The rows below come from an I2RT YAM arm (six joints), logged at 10 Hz.
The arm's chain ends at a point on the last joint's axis. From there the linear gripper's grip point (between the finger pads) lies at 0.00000 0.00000 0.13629 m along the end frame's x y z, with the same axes.
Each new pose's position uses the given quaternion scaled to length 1; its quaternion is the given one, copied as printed.
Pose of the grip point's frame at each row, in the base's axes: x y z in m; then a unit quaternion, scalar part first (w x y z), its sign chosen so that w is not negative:
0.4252 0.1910 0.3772 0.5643 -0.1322 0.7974 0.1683
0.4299 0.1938 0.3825 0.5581 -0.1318 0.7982 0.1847
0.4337 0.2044 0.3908 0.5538 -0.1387 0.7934 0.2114
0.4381 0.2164 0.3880 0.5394 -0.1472 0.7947 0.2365
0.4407 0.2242 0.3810 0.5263 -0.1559 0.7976 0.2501
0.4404 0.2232 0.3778 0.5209 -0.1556 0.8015 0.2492
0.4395 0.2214 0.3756 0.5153 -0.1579 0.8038 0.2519
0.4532 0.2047 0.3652 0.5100 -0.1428 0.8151 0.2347
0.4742 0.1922 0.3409 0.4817 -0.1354 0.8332 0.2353
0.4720 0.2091 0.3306 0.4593 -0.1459 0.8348 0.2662
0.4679 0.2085 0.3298 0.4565 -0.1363 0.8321 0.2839
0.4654 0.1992 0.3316 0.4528 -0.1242 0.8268 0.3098
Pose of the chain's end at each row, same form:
0.3086 0.1341 0.4190 0.5643 -0.1322 0.7974 0.1683
0.3151 0.1336 0.4246 0.5581 -0.1318 0.7982 0.1847
0.3219 0.1378 0.4313 0.5538 -0.1387 0.7934 0.2114
0.3308 0.1435 0.4297 0.5394 -0.1472 0.7947 0.2365
0.3369 0.1475 0.4247 0.5263 -0.1559 0.7976 0.2501
0.3372 0.1467 0.4232 0.5209 -0.1556 0.8015 0.2492
0.3374 0.1440 0.4222 0.5153 -0.1579 0.8038 0.2519
0.3490 0.1327 0.4156 0.5100 -0.1428 0.8151 0.2347
0.3735 0.1210 0.3988 0.4817 -0.1354 0.8332 0.2353
0.3781 0.1303 0.3901 0.4593 -0.1459 0.8348 0.2662
0.3749 0.1271 0.3873 0.4565 -0.1363 0.8321 0.2839
0.3738 0.1141 0.3858 0.4528 -0.1242 0.8268 0.3098

